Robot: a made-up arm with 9 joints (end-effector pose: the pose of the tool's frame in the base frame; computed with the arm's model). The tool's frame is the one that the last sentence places.
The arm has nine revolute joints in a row. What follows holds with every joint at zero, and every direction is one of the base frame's.
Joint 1 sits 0.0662 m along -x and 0.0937 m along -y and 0.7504 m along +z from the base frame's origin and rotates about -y.
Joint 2 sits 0.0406 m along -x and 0.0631 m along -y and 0.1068 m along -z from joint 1 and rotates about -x.
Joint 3 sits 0.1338 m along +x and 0.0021 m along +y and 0.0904 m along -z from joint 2 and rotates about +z.
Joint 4 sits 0.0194 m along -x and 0.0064 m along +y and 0.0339 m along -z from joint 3 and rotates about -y.
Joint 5 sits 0.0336 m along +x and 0.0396 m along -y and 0.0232 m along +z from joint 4 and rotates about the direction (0.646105, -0.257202, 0.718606).
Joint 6 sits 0.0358 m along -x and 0.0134 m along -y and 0.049 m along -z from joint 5 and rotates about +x.
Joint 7 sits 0.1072 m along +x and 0.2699 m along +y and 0.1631 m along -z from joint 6 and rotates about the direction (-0.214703, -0.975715, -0.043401).
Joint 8 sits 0.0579 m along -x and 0.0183 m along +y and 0.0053 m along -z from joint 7 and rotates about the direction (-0.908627, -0.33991, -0.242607).
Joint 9 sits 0.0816 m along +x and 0.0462 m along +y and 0.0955 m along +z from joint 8 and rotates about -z.
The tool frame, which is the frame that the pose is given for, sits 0.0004 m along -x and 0.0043 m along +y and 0.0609 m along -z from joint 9; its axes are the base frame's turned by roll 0.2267, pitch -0.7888 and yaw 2.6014 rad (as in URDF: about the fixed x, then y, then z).
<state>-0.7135 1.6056 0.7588 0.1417 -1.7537 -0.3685 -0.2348 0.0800 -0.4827</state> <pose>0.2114 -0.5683 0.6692 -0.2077 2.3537 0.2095</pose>
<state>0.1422 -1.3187 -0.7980 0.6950 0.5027 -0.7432 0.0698 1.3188 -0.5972</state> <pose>0.3966 0.1143 0.6319 0.6947 0.4976 1.5205</pose>
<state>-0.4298 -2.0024 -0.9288 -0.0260 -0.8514 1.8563 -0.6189 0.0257 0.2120</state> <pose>0.0606 -0.2158 0.3614 0.7193 -2.3670 -1.2888</pose>
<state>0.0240 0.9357 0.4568 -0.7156 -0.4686 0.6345 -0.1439 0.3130 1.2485</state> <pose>0.0430 -0.2493 0.2270 0.1020 0.6466 0.7813</pose>
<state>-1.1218 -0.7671 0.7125 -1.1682 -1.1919 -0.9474 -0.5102 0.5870 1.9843</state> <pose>-0.5240 -0.3518 0.4914 -0.4406 1.5735 2.1975</pose>
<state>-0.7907 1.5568 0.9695 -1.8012 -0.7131 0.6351 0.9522 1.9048 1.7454</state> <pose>-0.2328 -0.5205 0.8243 0.7597 -0.7740 -1.6189</pose>
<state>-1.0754 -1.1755 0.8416 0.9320 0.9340 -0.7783 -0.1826 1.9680 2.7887</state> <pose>0.0384 0.1667 0.8401 -1.2941 -1.3640 -1.1431</pose>
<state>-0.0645 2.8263 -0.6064 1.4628 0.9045 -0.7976 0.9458 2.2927 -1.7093</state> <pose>0.3510 -0.3239 0.6609 2.7286 -0.0169 0.0832</pose>
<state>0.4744 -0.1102 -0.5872 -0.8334 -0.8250 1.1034 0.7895 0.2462 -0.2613</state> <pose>0.4504 -0.0774 0.5553 0.5700 -0.4634 1.4713</pose>
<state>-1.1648 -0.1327 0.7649 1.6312 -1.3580 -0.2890 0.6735 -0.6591 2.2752</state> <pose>-0.0184 -0.0464 0.3064 0.1401 -0.9344 -0.1378</pose>
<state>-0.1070 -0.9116 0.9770 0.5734 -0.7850 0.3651 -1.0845 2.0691 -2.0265</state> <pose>0.0948 0.2109 0.7738 -0.4527 -1.6138 -1.2913</pose>
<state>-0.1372 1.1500 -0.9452 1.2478 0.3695 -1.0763 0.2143 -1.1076 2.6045</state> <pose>0.3203 -0.3308 0.7451 -1.4816 -1.3093 1.0670</pose>
